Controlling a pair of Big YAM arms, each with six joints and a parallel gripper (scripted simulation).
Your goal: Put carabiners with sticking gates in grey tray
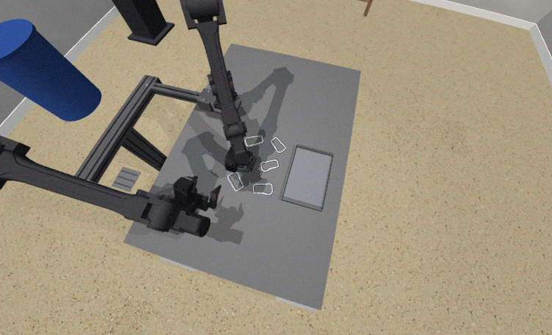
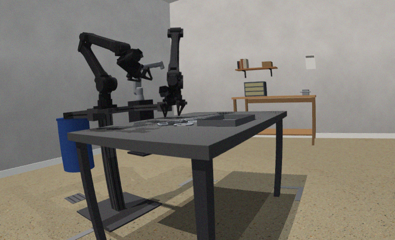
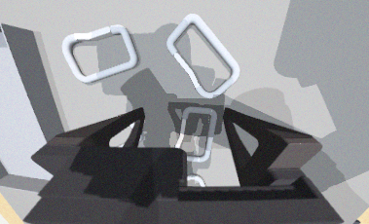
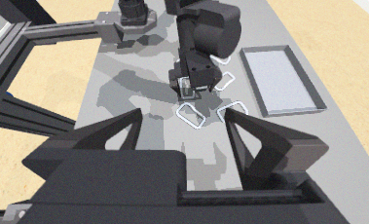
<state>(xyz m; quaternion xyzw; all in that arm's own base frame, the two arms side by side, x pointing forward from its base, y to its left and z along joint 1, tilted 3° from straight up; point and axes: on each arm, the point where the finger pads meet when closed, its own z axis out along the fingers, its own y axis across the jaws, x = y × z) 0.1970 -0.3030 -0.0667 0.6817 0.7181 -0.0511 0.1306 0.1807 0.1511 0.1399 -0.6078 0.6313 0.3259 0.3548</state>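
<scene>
My left gripper is now 32 cm short of the grey tray, 8 cm to the right of it and 4 cm above it.
</scene>
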